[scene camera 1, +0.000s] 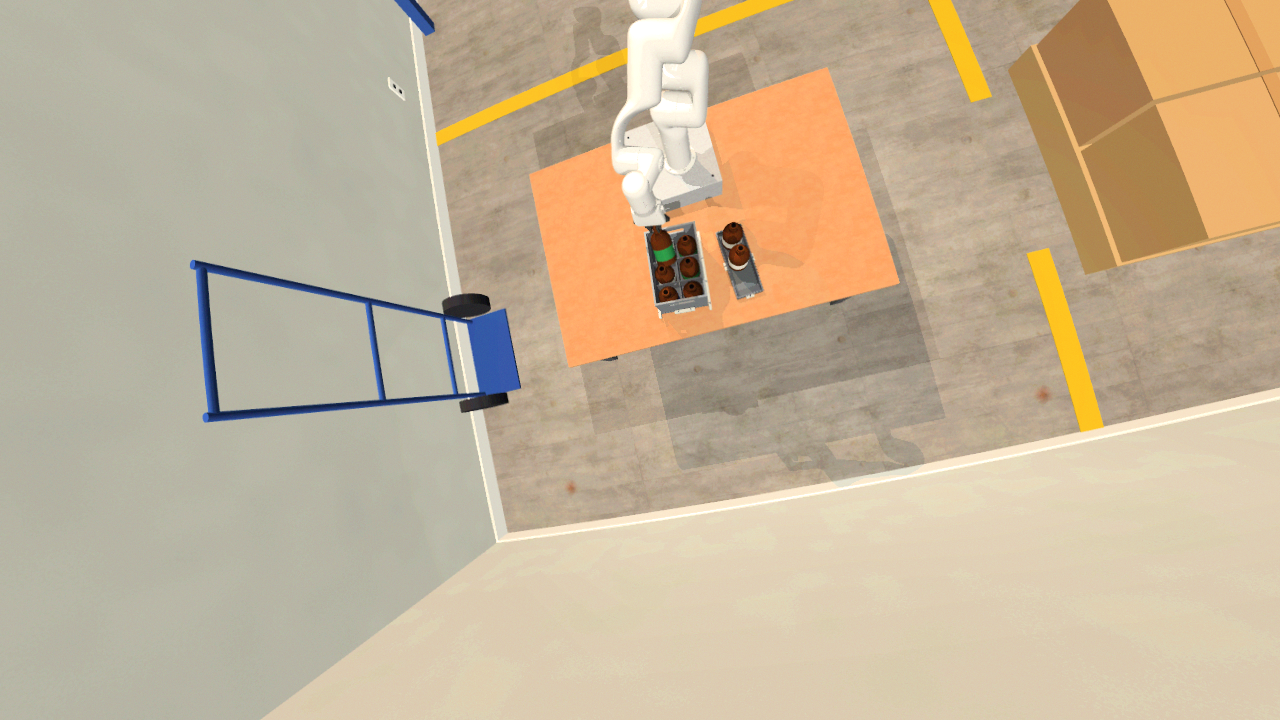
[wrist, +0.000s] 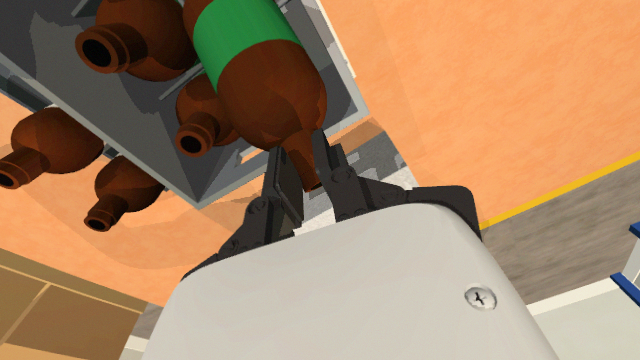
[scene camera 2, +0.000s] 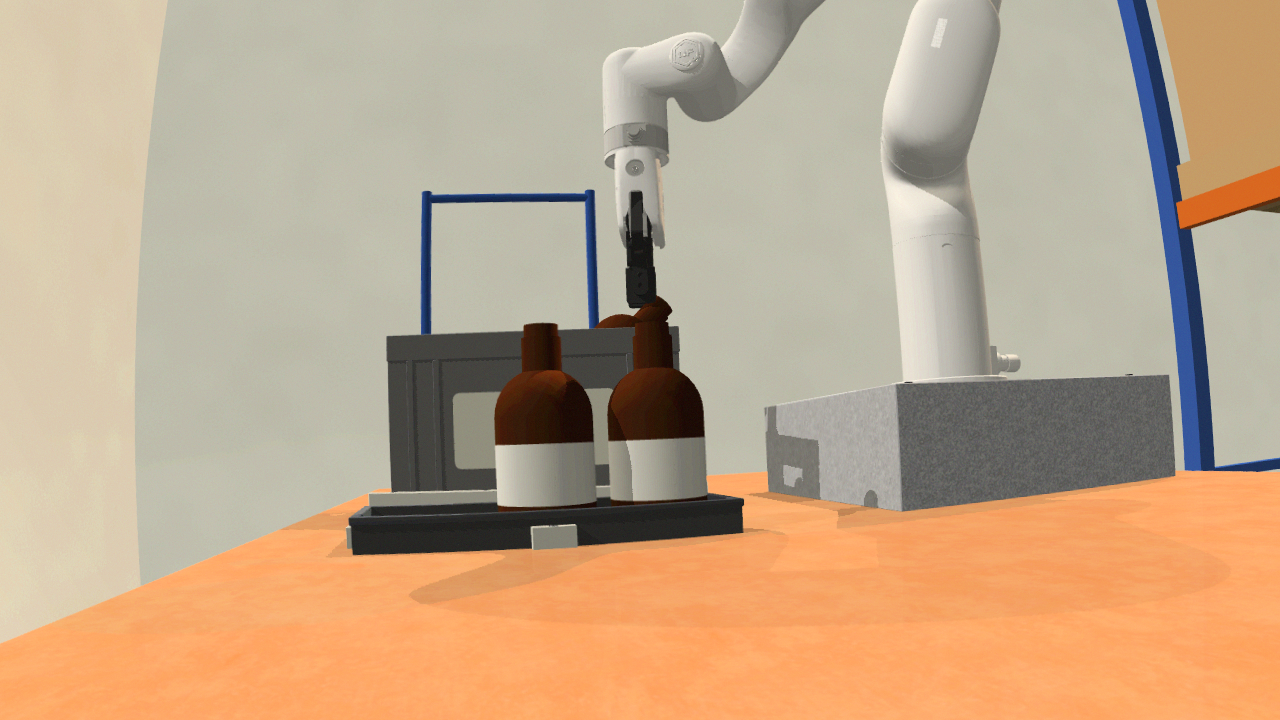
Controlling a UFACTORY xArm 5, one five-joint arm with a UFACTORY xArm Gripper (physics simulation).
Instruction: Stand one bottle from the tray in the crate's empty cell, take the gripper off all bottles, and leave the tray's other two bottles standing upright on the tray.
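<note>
A brown bottle with a green label leans at the crate corner nearest the arm's base, its neck tilted towards the base; its foot is hidden. My gripper is shut on this bottle's neck, one finger on each side. The grey crate holds several other brown bottles. On the dark tray, two white-labelled bottles stand upright: one at the base-side end, one in the middle.
Crate and tray stand side by side on the orange table. The arm's grey base block is behind the crate's near end. A blue hand truck stands by the wall, and a wooden shelf unit stands off to the right.
</note>
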